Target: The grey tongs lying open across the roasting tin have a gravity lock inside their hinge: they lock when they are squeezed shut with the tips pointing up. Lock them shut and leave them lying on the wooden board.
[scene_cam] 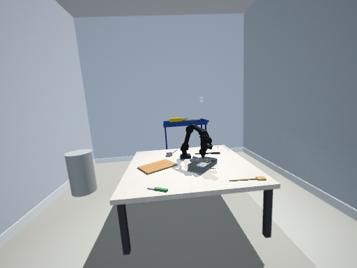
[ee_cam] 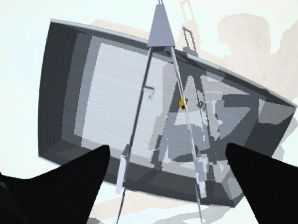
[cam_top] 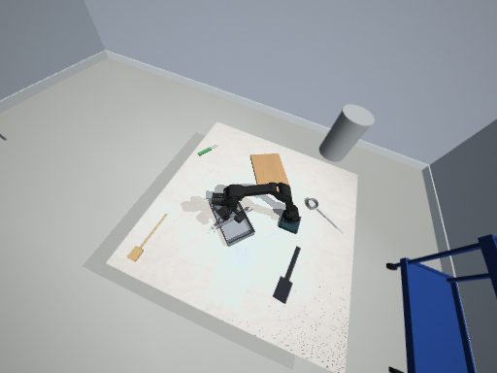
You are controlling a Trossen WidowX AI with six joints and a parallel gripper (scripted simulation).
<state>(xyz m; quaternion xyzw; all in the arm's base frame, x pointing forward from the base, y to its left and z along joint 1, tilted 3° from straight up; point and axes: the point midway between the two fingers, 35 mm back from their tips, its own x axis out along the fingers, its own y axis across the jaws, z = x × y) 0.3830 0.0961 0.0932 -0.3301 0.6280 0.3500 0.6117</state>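
My gripper tip is 70 mm above the grey roasting tin, 10 mm to the left of it and 10 mm past it. Round my gripper tip: wooden board 460 mm to the right, 200 mm behind, 100 mm below; then black spatula 400 mm behind, 240 mm to the left, 100 mm below; then green-handled tool 540 mm to the right, 300 mm ahead, 100 mm below.
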